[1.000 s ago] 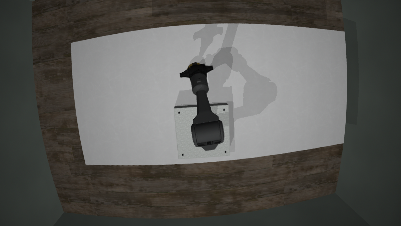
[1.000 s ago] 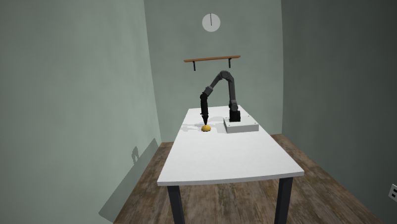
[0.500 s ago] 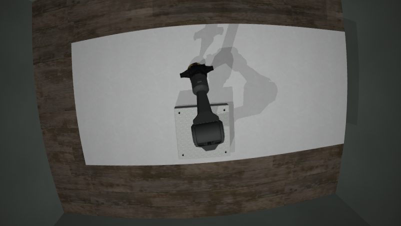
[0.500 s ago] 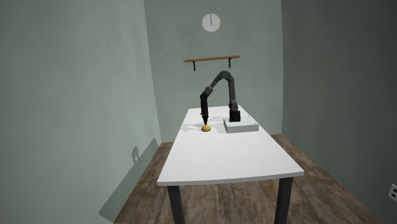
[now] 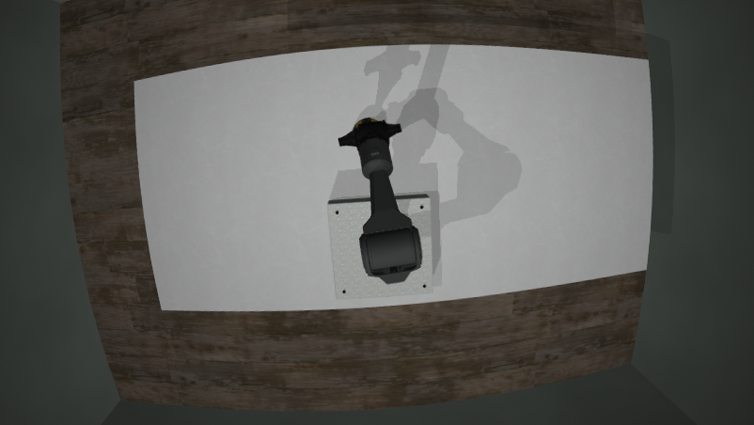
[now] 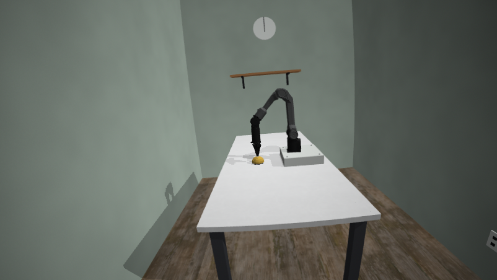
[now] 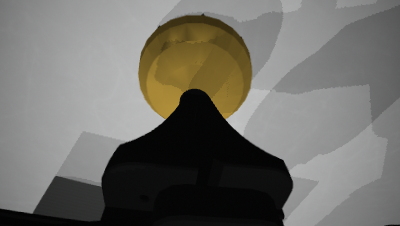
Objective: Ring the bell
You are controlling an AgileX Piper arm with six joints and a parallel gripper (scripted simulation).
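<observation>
Right now my hand is 2 cm above the bell button. From my hand the other things lie so: bell 3 cm below.
</observation>
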